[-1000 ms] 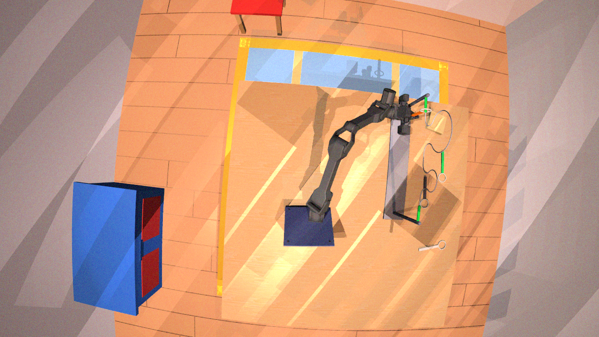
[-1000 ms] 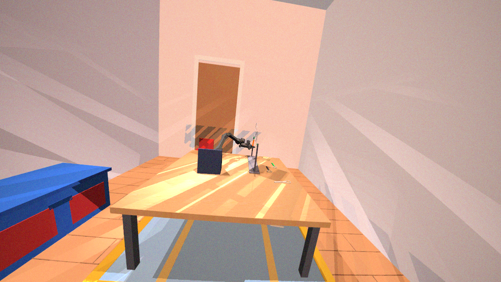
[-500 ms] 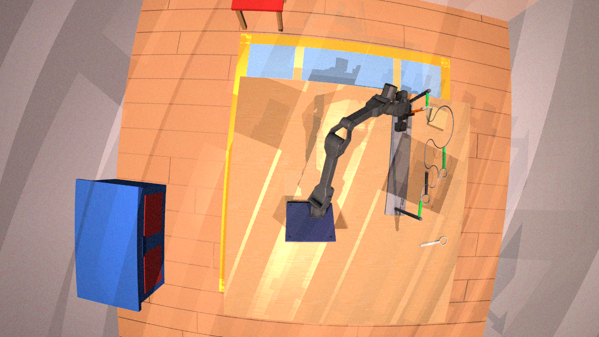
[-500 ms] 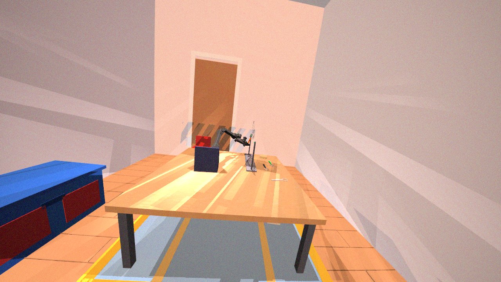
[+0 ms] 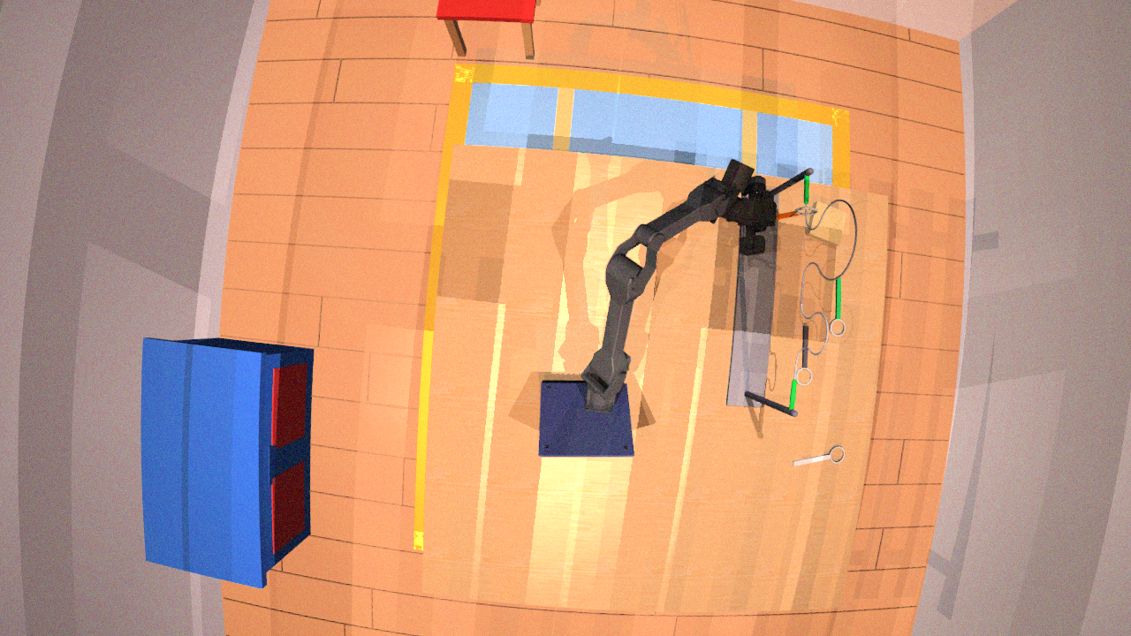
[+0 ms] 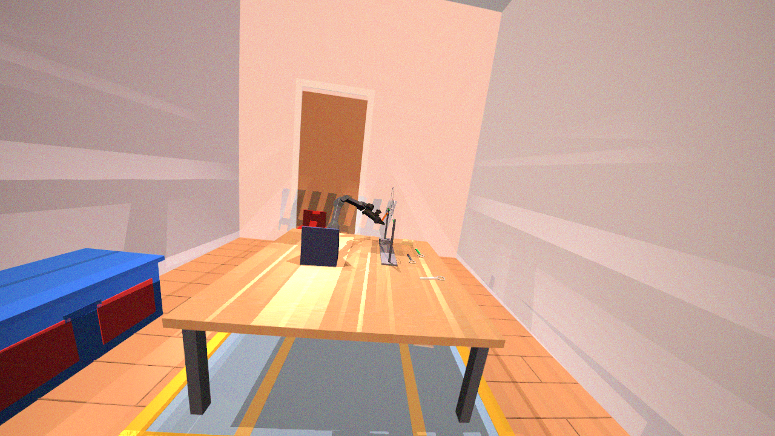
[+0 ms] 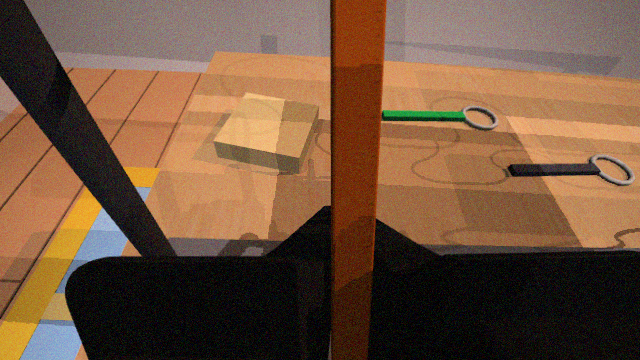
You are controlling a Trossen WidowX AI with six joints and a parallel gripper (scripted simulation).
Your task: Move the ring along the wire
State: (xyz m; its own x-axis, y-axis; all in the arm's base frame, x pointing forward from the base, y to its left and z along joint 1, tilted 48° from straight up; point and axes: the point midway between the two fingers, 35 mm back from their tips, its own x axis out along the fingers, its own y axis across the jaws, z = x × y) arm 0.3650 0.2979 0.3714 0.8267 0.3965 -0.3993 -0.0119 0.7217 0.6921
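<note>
The orange-handled ring is 90 mm above my gripper tip and 10 mm to the left of it. Also, from my gripper tip: tan block: 230 mm ahead, 160 mm below, 60 mm to the left; dark-handled ring: 340 mm to the right, 200 mm ahead, 170 mm below; green-handled ring: 300 mm ahead, 190 mm to the right, 170 mm below.
</note>
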